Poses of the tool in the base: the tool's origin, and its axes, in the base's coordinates. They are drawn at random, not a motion.
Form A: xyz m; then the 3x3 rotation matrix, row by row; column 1 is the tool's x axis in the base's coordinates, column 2 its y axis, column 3 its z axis. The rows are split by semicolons.
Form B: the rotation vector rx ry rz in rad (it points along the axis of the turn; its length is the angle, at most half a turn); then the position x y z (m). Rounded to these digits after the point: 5 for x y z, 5 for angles. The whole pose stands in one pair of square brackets.
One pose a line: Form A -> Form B
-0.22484 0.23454 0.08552; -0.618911 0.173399 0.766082; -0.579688 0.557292 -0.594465; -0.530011 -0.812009 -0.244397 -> [-0.32779 1.95295 -1.13475 -0.22484 0.23454 0.08552]
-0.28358 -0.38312 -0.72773; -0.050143 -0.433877 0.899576; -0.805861 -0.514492 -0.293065; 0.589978 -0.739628 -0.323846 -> [-1.90290 1.31926 -1.58511 -0.28358 -0.38312 -0.72773]
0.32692 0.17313 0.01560; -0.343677 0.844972 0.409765; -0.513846 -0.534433 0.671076; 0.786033 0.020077 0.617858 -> [-0.94423 -0.54575 -1.97088 0.32692 0.17313 0.01560]
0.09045 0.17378 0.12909; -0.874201 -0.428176 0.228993; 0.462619 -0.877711 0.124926; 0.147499 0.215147 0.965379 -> [0.26847 0.24250 2.65078 0.09045 0.17378 0.12909]
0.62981 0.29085 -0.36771; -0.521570 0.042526 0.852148; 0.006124 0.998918 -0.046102; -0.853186 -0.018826 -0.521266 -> [0.03389 2.11919 -0.04524 0.62981 0.29085 -0.36771]
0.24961 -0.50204 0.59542; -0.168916 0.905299 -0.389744; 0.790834 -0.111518 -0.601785; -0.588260 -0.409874 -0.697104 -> [1.92078 1.98687 -1.14565 0.24961 -0.50204 0.59542]
